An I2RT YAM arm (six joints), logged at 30 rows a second.
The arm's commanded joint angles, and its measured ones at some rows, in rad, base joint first. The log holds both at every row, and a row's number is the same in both.
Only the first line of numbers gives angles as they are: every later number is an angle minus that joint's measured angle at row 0.
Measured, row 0: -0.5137 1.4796 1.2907 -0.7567 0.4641 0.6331
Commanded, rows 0 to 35: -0.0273 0.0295 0.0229 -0.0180 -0.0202 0.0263; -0.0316 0.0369 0.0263 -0.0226 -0.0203 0.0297; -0.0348 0.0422 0.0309 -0.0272 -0.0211 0.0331; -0.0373 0.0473 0.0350 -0.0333 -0.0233 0.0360; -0.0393 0.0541 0.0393 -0.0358 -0.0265 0.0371; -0.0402 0.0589 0.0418 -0.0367 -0.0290 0.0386; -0.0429 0.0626 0.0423 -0.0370 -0.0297 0.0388; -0.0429 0.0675 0.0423 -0.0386 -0.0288 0.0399; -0.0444 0.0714 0.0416 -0.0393 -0.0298 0.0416; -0.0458 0.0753 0.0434 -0.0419 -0.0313 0.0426; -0.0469 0.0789 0.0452 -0.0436 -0.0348 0.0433; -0.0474 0.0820 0.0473 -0.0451 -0.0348 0.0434; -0.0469 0.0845 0.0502 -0.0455 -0.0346 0.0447; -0.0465 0.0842 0.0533 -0.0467 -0.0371 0.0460; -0.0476 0.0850 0.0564 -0.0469 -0.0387 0.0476; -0.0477 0.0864 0.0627 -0.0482 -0.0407 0.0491; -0.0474 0.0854 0.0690 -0.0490 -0.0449 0.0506; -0.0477 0.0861 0.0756 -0.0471 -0.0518 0.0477; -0.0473 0.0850 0.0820 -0.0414 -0.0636 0.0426; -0.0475 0.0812 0.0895 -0.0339 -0.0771 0.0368; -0.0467 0.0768 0.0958 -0.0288 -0.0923 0.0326; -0.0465 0.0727 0.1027 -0.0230 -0.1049 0.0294; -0.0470 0.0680 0.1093 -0.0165 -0.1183 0.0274; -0.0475 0.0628 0.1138 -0.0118 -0.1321 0.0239; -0.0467 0.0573 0.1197 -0.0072 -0.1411 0.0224; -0.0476 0.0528 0.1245 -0.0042 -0.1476 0.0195; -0.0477 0.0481 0.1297 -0.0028 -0.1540 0.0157; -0.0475 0.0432 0.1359 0.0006 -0.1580 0.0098; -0.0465 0.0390 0.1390 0.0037 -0.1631 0.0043; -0.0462 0.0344 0.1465 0.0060 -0.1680 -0.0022; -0.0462 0.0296 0.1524 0.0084 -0.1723 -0.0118; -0.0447 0.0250 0.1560 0.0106 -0.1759 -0.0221; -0.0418 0.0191 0.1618 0.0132 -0.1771 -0.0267; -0.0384 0.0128 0.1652 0.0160 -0.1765 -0.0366; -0.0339 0.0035 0.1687 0.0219 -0.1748 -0.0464; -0.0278 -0.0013 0.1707 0.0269 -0.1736 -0.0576
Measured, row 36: -0.0389 0.0522 0.1259 -0.0217 -0.1568 -0.0073
